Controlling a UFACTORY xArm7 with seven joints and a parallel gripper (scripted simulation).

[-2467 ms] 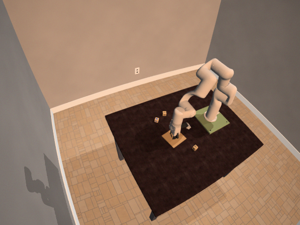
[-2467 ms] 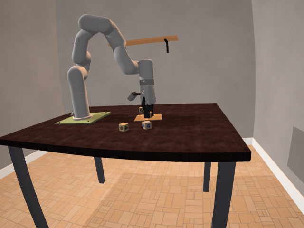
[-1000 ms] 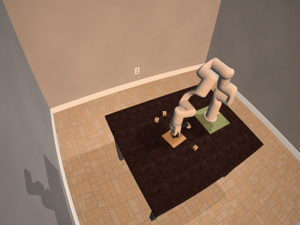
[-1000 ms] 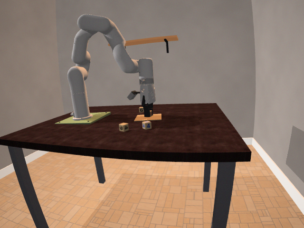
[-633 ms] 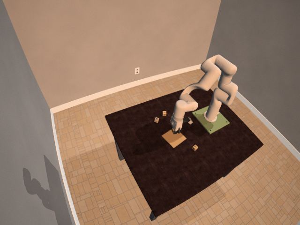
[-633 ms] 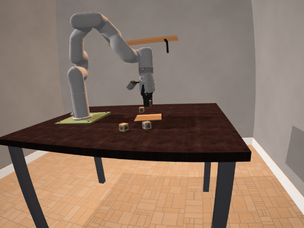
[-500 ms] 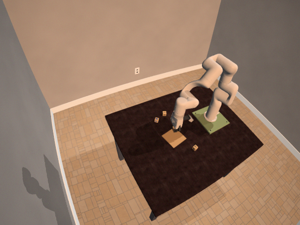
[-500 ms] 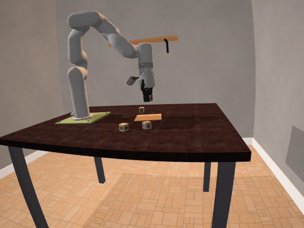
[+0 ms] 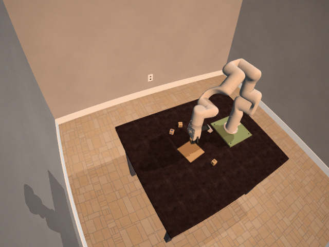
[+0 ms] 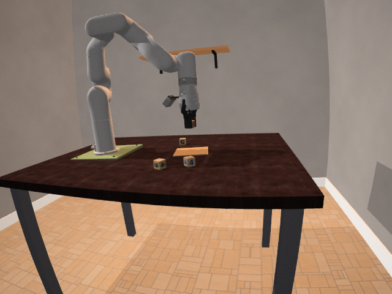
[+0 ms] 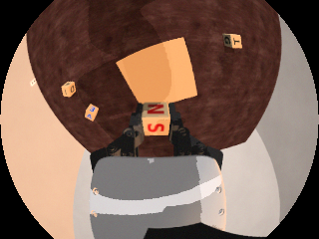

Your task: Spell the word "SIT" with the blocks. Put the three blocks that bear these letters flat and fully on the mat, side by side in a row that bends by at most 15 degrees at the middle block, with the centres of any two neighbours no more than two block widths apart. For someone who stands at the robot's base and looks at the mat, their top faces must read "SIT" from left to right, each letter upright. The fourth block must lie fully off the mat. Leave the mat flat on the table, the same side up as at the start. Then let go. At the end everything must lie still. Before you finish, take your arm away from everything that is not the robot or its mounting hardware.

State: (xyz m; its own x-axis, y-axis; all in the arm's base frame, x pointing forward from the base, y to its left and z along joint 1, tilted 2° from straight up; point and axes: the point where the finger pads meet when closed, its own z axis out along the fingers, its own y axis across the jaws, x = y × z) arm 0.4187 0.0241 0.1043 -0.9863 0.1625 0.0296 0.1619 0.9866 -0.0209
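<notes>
The tan mat is 10 mm behind my hand, 10 mm to the left of it and 120 mm below it.
</notes>
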